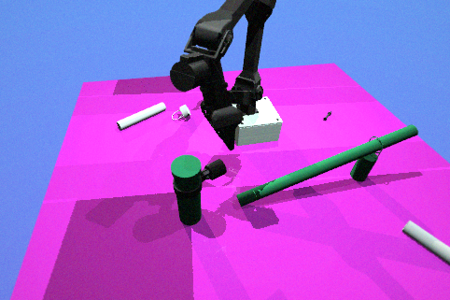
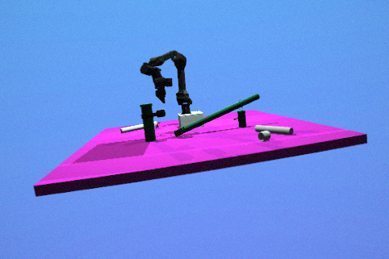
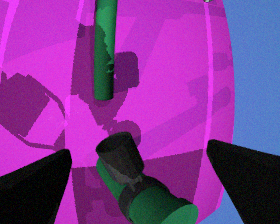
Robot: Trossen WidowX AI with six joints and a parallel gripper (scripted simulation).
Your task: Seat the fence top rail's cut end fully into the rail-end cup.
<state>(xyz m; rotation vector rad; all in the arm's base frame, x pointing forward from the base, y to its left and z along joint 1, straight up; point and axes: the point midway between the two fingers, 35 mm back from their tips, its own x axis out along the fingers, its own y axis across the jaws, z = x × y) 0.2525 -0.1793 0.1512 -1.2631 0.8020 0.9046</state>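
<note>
The dark rail-end cup is 2 cm ahead of my gripper tip, 4 cm to the right of it and 7 cm below it. From my gripper tip the other things lie so: small dark part (24 cm behind, 53 cm to the left, 20 cm below); short green post (6 cm ahead, 44 cm to the left, 11 cm below); small white fitting (40 cm behind, 5 cm to the right, 20 cm below).
</note>
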